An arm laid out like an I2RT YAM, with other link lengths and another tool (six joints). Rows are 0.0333 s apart.
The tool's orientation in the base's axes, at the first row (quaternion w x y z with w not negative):
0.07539 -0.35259 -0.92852 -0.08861
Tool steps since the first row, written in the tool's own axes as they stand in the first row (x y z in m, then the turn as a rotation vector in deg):
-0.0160 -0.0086 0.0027 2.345 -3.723 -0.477
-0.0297 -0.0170 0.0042 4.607 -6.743 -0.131
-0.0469 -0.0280 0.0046 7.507 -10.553 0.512
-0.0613 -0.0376 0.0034 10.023 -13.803 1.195
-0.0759 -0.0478 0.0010 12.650 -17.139 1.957
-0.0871 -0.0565 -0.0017 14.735 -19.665 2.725
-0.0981 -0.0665 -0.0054 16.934 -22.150 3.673
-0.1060 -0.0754 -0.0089 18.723 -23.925 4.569
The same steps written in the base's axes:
0.0059 -0.0160 -0.0068 -4.186 -1.339 0.524
0.0103 -0.0306 -0.0120 -7.904 -2.034 0.309
0.0156 -0.0497 -0.0171 -12.646 -2.837 -0.154
0.0200 -0.0662 -0.0199 -16.732 -3.465 -0.671
0.0242 -0.0836 -0.0217 -20.964 -4.069 -1.252
0.0268 -0.0978 -0.0223 -24.254 -4.422 -1.858
0.0286 -0.1130 -0.0220 -27.615 -4.634 -2.612
0.0288 -0.1254 -0.0212 -30.194 -4.597 -3.319

